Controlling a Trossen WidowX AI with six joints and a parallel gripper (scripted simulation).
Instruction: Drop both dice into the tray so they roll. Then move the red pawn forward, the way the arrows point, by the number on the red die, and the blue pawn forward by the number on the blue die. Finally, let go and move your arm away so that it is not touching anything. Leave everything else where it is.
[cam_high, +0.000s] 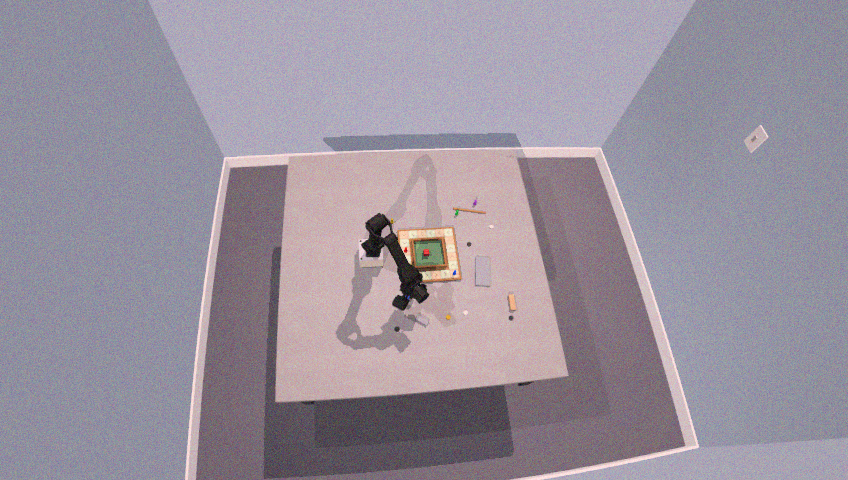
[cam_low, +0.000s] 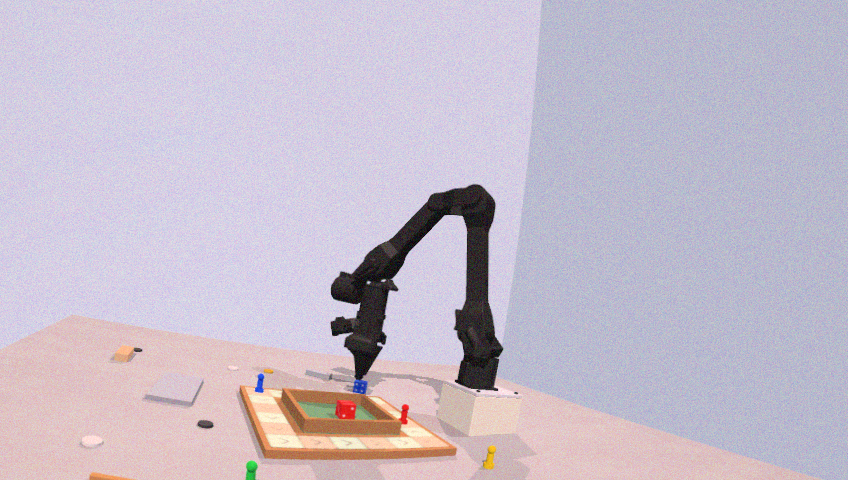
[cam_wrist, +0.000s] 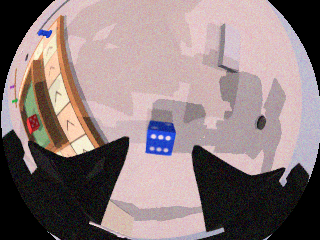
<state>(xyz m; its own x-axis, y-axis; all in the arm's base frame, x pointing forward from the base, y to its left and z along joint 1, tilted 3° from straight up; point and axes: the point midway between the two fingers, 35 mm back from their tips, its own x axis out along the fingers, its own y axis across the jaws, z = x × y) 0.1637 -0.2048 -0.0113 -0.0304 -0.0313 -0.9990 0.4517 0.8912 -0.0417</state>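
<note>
Right now my gripper tip is 1 cm past the red pawn, 24 cm to the right of it and 1 cm above it. The rest, counted from my gripper tip: grey slab: 37 cm ahead, 15 cm to the left, 3 cm below; blue pawn: 23 cm ahead, 13 cm to the left, 1 cm below; small grey block: 7 cm ahead, 11 cm to the right, 3 cm below.
</note>
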